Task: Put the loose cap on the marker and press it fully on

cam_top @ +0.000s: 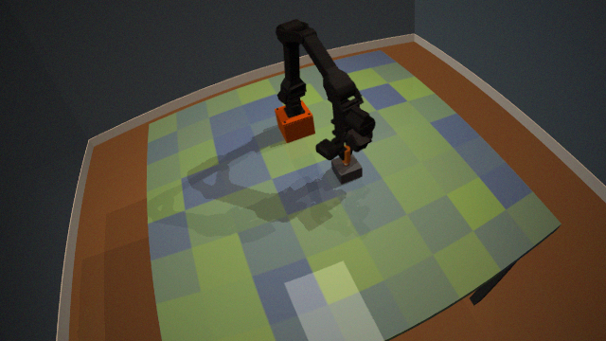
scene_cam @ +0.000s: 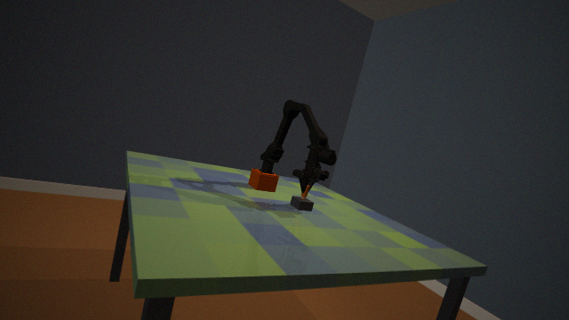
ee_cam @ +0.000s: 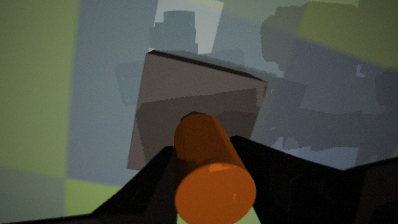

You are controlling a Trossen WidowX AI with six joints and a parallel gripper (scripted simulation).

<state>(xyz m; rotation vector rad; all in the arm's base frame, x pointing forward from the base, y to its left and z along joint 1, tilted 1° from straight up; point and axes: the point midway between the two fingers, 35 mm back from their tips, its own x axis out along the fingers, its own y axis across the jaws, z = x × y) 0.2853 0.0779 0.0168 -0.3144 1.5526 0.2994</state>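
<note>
Right now the orange cap is 1 cm above my gripper tip. The rest, counted from my gripper tip: grey holder block 5 cm below.
</note>
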